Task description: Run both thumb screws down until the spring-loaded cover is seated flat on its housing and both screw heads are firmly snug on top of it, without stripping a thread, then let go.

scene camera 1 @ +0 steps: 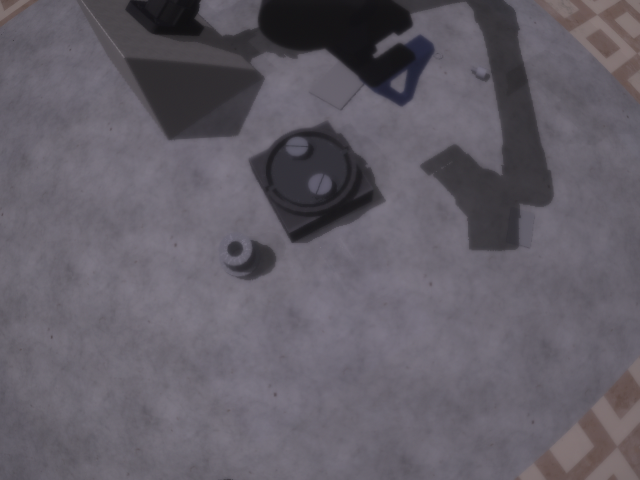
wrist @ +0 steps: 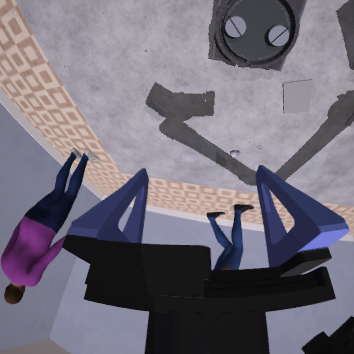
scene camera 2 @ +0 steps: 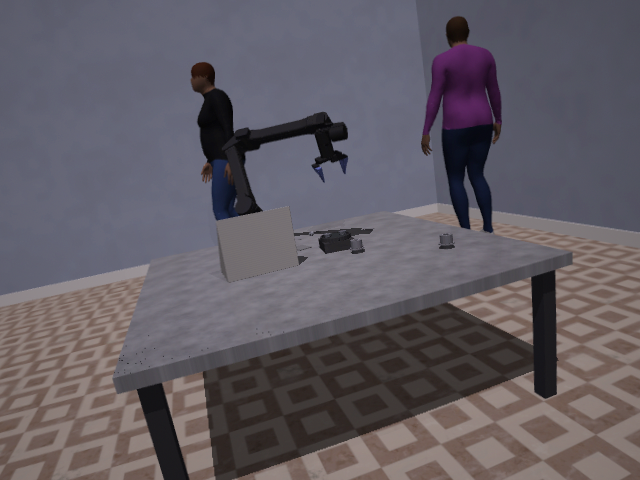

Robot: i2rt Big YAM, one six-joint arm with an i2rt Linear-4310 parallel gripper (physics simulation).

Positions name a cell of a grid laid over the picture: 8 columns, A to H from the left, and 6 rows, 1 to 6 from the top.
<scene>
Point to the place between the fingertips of my gripper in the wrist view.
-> At E3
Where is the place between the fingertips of my gripper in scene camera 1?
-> At E1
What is my gripper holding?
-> Nothing.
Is my gripper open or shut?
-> Open.
</scene>
